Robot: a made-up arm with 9 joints. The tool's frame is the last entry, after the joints.
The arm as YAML. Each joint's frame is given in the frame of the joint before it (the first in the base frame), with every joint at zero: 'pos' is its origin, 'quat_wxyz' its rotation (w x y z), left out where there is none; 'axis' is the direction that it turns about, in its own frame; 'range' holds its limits. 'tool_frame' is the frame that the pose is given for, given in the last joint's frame.
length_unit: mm
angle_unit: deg
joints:
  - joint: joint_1
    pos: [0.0, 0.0, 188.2]
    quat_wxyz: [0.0, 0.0, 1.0, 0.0]
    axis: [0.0, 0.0, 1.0]
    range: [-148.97, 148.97]
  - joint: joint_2
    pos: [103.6, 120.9, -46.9]
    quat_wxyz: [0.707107, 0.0, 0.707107, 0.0]
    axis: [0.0, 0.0, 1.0]
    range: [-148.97, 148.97]
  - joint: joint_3
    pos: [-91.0, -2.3, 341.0]
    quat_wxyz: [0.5, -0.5, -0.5, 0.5]
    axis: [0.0, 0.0, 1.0]
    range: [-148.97, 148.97]
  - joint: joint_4
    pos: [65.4, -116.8, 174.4]
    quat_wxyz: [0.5, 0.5, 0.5, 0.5]
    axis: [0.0, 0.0, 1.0]
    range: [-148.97, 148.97]
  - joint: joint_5
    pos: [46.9, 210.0, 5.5]
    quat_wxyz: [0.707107, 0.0, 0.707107, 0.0]
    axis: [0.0, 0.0, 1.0]
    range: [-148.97, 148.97]
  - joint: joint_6
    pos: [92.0, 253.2, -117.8]
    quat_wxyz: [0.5, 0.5, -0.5, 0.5]
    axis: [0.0, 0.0, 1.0]
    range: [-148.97, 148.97]
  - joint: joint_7
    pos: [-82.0, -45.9, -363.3]
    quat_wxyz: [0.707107, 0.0, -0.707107, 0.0]
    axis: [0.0, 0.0, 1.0]
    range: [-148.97, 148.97]
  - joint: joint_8
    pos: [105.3, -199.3, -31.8]
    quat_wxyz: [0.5, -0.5, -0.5, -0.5]
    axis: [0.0, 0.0, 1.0]
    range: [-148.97, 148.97]
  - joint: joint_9
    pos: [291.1, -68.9, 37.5]
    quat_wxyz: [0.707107, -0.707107, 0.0, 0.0]
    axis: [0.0, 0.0, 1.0]
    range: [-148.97, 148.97]
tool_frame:
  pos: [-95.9, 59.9, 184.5]
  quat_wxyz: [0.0, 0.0, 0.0, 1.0]
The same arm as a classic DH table. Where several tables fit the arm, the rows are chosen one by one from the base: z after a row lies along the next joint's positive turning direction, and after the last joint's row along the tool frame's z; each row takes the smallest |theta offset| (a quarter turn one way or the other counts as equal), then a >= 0, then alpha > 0; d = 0 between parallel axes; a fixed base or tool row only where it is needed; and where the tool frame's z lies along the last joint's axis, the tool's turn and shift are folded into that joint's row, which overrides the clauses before.
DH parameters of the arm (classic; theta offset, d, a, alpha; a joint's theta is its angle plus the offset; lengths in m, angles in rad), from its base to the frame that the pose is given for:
base (fixed): 0.0000 0.0000 0.0000 3.1416
joint_1: -1.5708 -0.2351 0.1209 1.5708
joint_2: 0.0000 0.4446 -0.0023 -1.5708
joint_3: -1.5708 0.2654 0.1168 -1.5708
joint_4: -1.5708 0.0709 0.2100 1.5708
joint_5: -1.5708 -0.0709 0.0920 1.5708
joint_6: 0.0000 -0.6165 0.0459 1.5708
joint_7: 1.5708 0.0502 0.1053 -1.5708
joint_8: -1.5708 -0.1618 0.2911 -1.5708
joint_9: -0.5583 0.0000 -0.1131 0.0000
tool (fixed): -2.5833 0.1156 0.0000 0.0000
Joint limits (rad, base to tool): -2.6000..2.6000 -2.6000..2.6000 -2.6000..2.6000 -2.6000..2.6000 -2.6000..2.6000 -2.6000..2.6000 -2.6000..2.6000 -2.6000..2.6000 -2.6000..2.6000

